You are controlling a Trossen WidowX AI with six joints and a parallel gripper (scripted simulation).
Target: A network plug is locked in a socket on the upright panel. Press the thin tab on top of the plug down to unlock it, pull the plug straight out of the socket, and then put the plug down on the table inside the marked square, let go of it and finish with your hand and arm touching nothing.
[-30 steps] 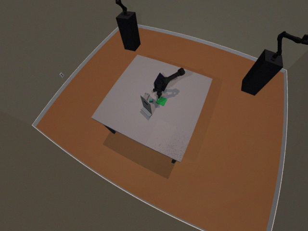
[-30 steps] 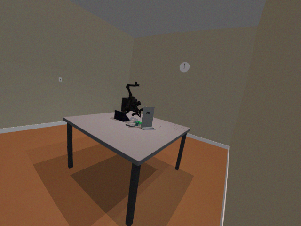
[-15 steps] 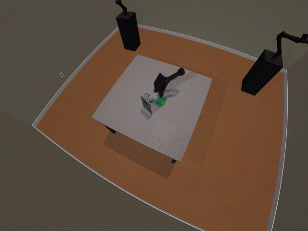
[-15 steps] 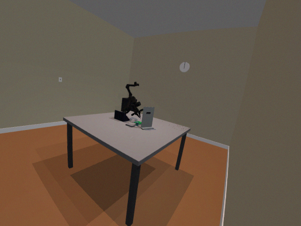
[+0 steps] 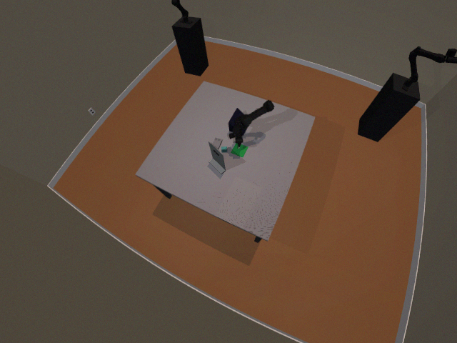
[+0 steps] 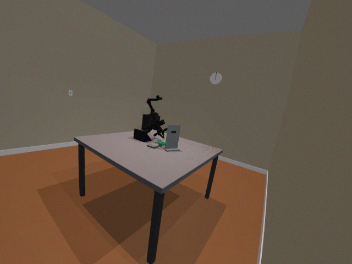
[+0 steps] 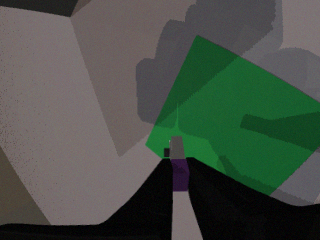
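The green marked square lies 70 mm below my gripper tip and 10 mm behind it. Also, from my gripper tip: network plug right at my gripper tip; teal block 120 mm to the right, 50 mm below, 50 mm ahead; flat grey piece 220 mm to the right, 60 mm below, 10 mm ahead.
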